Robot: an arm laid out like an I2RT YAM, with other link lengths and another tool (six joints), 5 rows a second.
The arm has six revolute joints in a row. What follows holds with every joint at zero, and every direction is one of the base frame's. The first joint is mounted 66.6 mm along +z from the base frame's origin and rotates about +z. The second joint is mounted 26.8 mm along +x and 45.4 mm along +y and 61 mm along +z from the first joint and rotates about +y. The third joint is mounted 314.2 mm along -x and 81.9 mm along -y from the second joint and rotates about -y. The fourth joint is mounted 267 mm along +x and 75 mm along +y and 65.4 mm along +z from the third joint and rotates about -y. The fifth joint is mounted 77.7 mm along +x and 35.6 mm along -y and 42.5 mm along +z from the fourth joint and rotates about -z. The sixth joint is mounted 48.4 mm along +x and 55.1 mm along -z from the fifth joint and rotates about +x. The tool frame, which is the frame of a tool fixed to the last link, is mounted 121 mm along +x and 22 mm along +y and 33 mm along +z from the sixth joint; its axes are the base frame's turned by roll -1.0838, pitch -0.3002 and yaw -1.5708 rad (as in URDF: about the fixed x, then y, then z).
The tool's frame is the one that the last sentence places.
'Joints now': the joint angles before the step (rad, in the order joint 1, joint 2, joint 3, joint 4, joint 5, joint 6). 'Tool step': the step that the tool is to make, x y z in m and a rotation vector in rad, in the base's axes. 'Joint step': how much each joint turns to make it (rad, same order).
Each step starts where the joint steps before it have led.
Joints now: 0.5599, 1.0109, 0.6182, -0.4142, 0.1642, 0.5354
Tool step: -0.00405, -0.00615, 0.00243, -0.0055, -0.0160, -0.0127
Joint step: 0.0000, -0.0336, -0.0123, -0.0107, 0.0183, 0.0000
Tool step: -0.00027, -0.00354, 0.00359, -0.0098, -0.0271, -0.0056
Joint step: 0.0000, -0.0201, -0.0092, 0.0092, 0.0200, -0.0123
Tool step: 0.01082, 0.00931, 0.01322, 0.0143, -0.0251, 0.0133
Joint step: 0.0016, 0.0352, 0.0398, 0.0261, -0.0076, -0.0092
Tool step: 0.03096, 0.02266, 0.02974, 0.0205, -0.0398, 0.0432
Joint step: -0.0169, 0.1103, 0.1211, 0.0413, -0.0429, -0.0428
